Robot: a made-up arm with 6 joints.
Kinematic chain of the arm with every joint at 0, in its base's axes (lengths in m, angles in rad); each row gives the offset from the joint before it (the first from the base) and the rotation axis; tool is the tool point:
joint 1: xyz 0 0 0.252 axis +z
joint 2: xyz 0 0 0 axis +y
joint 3: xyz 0 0 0.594 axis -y
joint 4: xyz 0 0 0 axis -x
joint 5: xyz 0.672 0 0 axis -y
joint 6: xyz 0 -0.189 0 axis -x
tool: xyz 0 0 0
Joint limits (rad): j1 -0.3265..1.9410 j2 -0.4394..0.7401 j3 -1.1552..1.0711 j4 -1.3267..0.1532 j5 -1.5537..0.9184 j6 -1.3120..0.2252
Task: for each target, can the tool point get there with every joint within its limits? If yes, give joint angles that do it. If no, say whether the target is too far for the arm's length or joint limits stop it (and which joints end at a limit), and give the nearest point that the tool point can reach.
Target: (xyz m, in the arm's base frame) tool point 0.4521 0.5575 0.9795
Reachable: yes | joints 1.0441 0.0558 0.4763 -0.9459 0.0092 -0.7693
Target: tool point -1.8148 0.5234 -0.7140
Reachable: no: too far | nearest point -0.2203 0.6939 0.0750 | short by 1.787 m
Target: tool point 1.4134 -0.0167 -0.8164
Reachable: no: too far | nearest point 0.7898 -0.0093 0.1121 | short by 1.118 m
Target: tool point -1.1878 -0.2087 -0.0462
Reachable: no: joint limits stop it (at a limit: joint 1, joint 2, joint 3) | nearest point -0.0023 -0.0890 0.1075 | short by 1.201 m
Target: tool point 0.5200 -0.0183 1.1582
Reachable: yes | joints 0.3333 -0.1780 0.3564 -0.1278 -0.6262 -1.1674
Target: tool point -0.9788 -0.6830 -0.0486
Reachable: no: joint limits stop it (at a limit: joint 1, joint 2, joint 3) | nearest point 0.0205 -0.1591 0.0927 | short by 1.137 m
